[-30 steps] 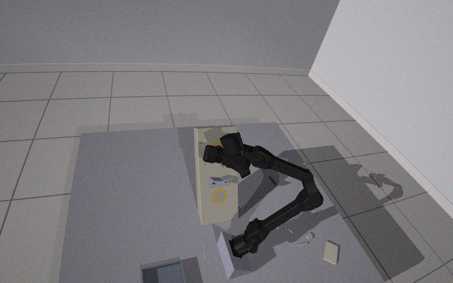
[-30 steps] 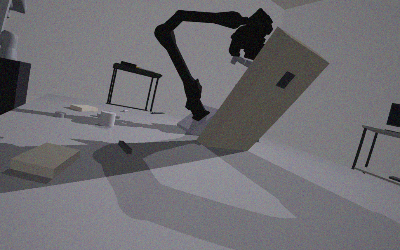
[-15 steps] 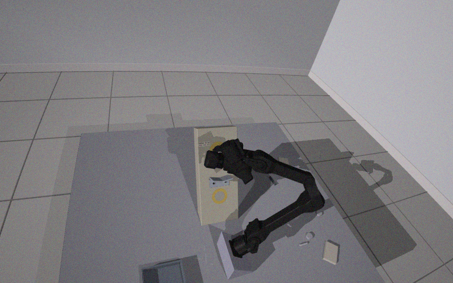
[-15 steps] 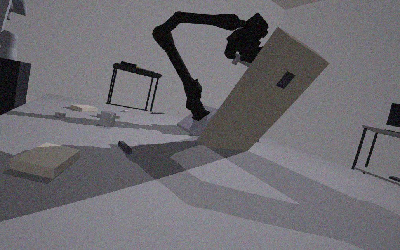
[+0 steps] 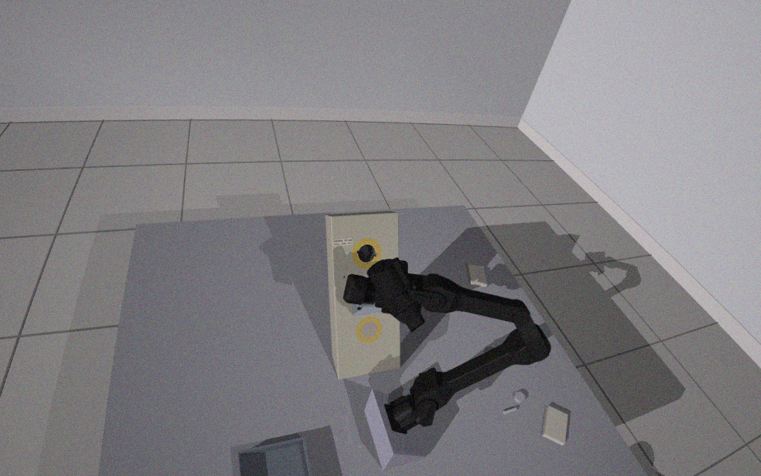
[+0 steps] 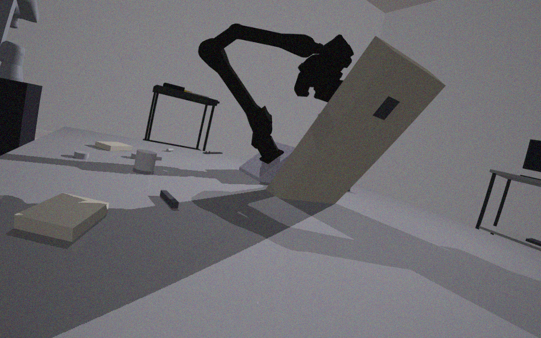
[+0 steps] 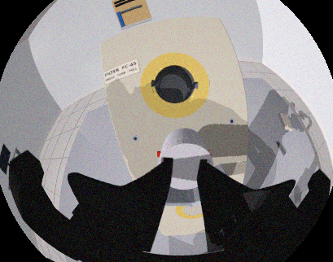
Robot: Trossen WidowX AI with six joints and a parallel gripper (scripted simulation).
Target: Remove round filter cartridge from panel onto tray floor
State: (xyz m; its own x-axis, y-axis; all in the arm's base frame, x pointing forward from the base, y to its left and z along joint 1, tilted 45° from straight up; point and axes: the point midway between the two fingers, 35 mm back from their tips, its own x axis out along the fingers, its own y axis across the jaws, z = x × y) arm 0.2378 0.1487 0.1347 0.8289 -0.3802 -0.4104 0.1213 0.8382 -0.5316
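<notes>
Right now my gripper tip is 1 cm short of the round white filter cartridge and 1 cm above it. Round my gripper tip: grey tray 33 cm behind, 27 cm to the left, 24 cm below; then dark bar 36 cm to the right, 24 cm below, 8 cm ahead.
</notes>
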